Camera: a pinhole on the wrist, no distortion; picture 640 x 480 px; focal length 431.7 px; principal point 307.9 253.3 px. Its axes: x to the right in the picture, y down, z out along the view. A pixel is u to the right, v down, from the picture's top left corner.
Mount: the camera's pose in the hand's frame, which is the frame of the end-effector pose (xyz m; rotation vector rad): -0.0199 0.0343 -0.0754 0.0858 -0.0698 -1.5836
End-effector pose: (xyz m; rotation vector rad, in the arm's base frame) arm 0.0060 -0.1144 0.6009 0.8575 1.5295 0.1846
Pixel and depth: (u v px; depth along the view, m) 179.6 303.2 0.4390
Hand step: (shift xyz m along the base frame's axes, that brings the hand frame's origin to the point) 0.3984 -0.0297 0.0368
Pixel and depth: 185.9 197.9 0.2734
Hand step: 0.2134 -0.0433 0.0934
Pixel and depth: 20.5 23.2 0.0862
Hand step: 0.0359 0.0178 0.1105
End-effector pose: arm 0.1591 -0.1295 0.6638 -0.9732 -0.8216 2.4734
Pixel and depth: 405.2 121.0 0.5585
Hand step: -0.1429 -0.2324 0.4573
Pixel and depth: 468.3 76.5 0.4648
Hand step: -0.0629 -0.1659 0.4345
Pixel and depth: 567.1 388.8 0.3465
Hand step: -0.2119 0.0562 0.2523
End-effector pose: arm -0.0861 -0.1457 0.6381 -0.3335 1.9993 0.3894
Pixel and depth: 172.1 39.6 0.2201
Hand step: 0.1320 0.1583 0.0907
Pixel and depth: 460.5 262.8 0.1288
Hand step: 0.0607 0.0122 0.0036
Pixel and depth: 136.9 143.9 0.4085
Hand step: 0.2540 0.3193 0.0334
